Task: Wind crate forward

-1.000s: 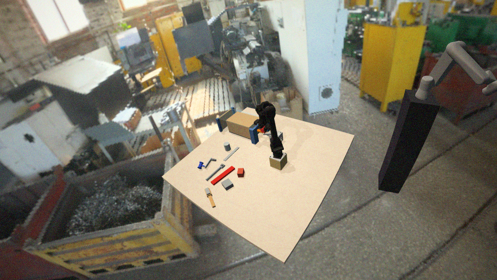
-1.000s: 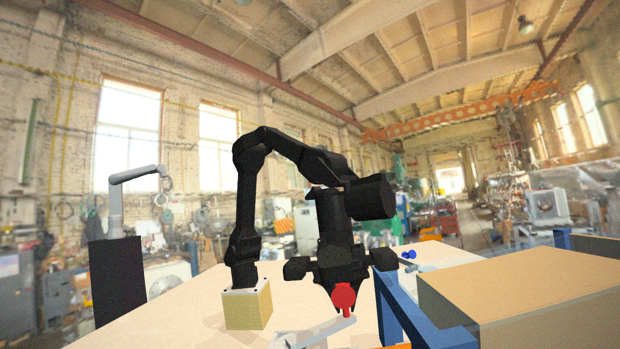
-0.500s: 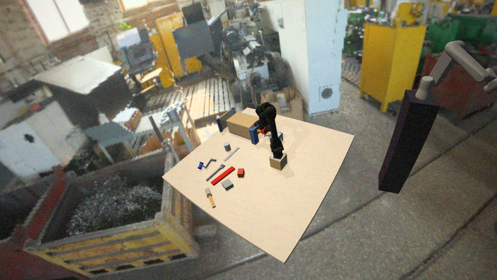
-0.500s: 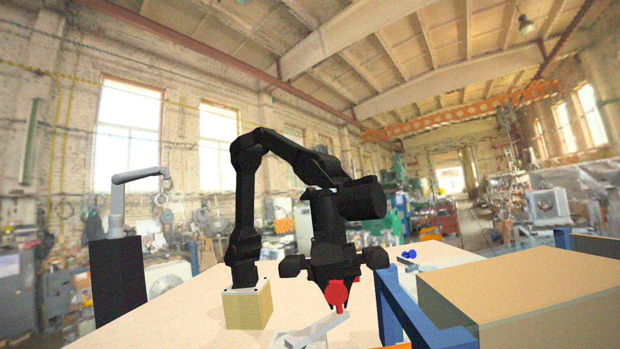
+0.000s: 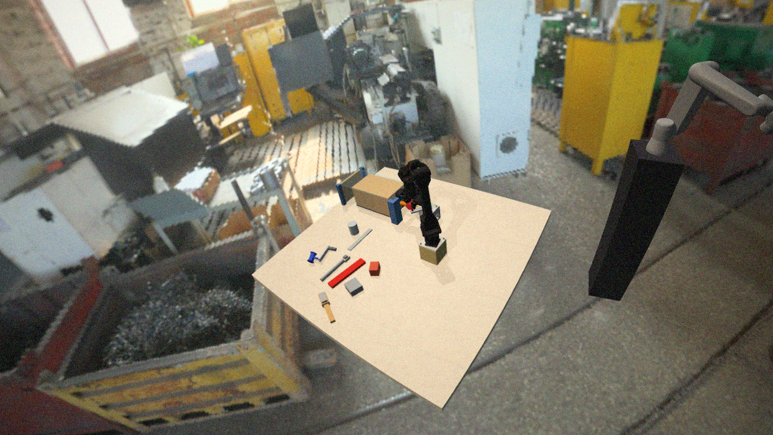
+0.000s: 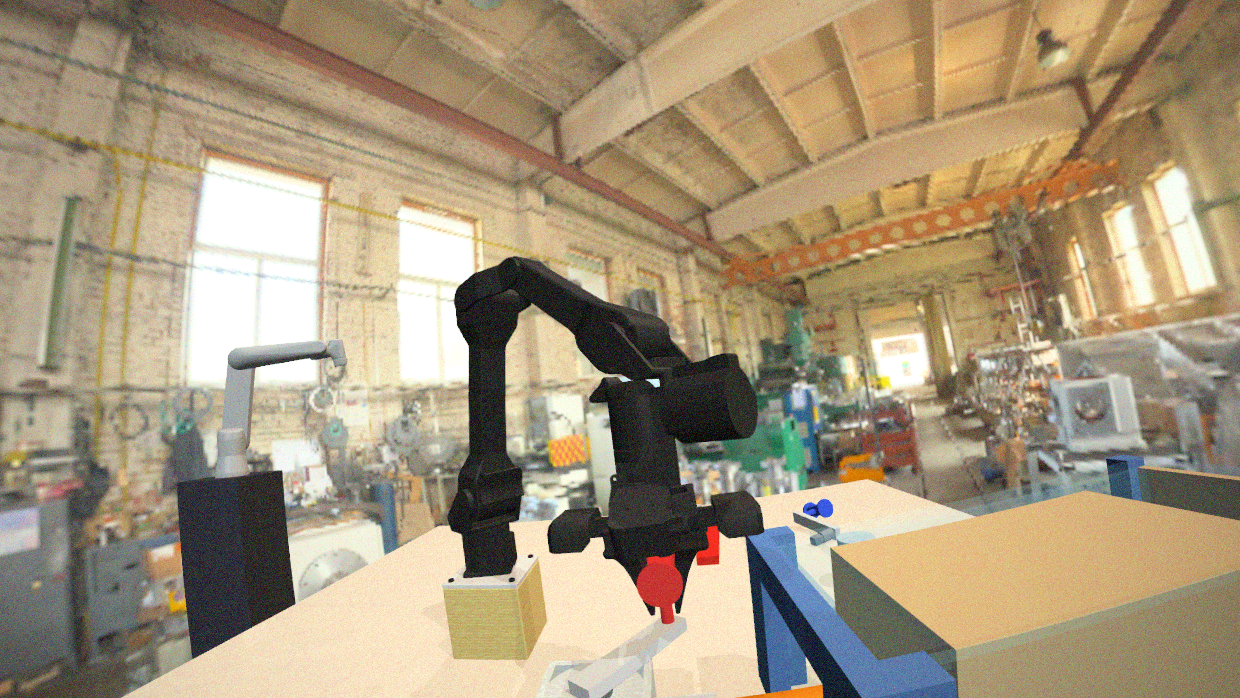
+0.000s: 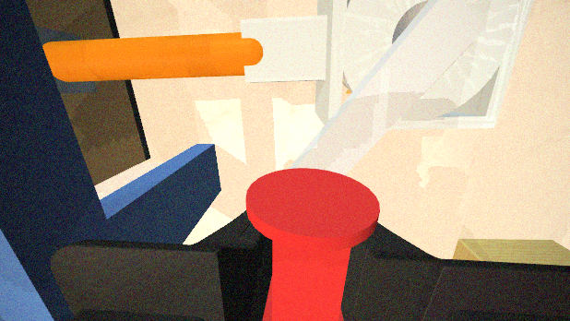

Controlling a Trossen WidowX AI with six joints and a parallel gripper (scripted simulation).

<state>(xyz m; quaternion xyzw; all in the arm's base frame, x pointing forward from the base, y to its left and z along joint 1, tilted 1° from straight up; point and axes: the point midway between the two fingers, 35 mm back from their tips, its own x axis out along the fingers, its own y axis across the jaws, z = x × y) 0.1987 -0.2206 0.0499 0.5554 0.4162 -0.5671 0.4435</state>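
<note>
Now: gripper tip 30 mm past the red-knobbed winch handle, 20 mm to the left of it and 10 mm above it. Round my gripper tip: red knob 20 mm above, 10 mm to the left; blue steel frame 90 mm to the right, 80 mm ahead, 10 mm below; grey winch 90 mm behind, 80 mm below, 60 mm to the right.
</note>
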